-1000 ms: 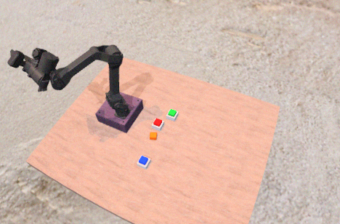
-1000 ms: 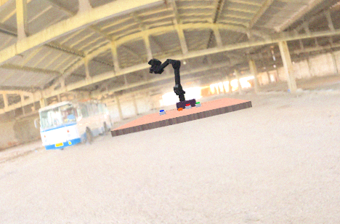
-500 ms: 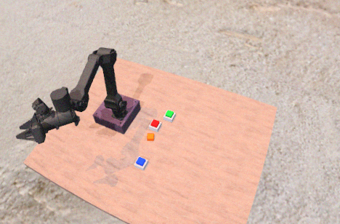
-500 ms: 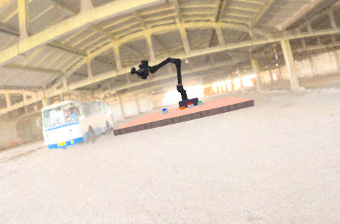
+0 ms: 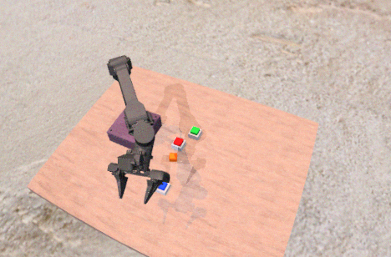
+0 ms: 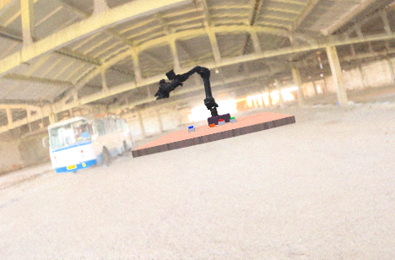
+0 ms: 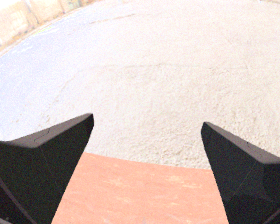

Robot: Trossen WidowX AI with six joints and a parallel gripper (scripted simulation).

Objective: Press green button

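My gripper tip is now 50 mm past the green button, 510 mm to the right of it and 270 mm above it. Round my gripper tip: orange block 70 mm behind, 350 mm to the left, 290 mm below; then blue button 40 mm behind, 200 mm to the left, 270 mm below; then red button 80 mm behind, 420 mm to the left, 270 mm below.
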